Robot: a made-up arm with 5 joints.
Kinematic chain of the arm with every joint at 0, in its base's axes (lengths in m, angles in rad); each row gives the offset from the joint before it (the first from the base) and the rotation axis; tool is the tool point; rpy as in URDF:
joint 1: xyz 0 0 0.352 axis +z
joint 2: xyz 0 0 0 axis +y
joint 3: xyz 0.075 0 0.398 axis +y
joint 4: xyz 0.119 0 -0.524 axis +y
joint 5: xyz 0.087 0 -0.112 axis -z
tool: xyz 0 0 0 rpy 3.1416 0 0
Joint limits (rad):
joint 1: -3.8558..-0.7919
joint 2: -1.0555..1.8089
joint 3: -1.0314..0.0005
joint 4: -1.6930..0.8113
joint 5: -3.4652..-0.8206
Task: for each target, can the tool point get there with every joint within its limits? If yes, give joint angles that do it. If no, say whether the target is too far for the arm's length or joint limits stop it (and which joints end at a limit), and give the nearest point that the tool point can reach.
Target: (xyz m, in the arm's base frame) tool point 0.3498 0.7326 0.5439
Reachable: no: joint limits stop it (at a limit: joint 2, joint 3, joint 4) | nearest point 0.1290 0.2702 0.2473 | short by 0.592 m
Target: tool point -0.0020 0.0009 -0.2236
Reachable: yes | joints -3.5626 1.4816 -0.5311 0.0228 -2.5589
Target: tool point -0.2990 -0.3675 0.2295
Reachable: yes | joints -2.2538 -0.0610 -0.3304 0.1269 -1.3612
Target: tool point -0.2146 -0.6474 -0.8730
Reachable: no: too far | nearest point -0.1181 -0.3562 -0.3220 | short by 0.631 m
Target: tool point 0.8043 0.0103 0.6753
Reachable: no: joint limits stop it (at a limit: joint 1) | nearest point 0.3918 -0.3969 0.6753 | short by 0.580 m
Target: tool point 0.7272 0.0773 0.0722
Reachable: no: joint limits stop it (at a limit: joint 2) | nearest point 0.3048 0.0324 0.1158 | short by 0.427 m
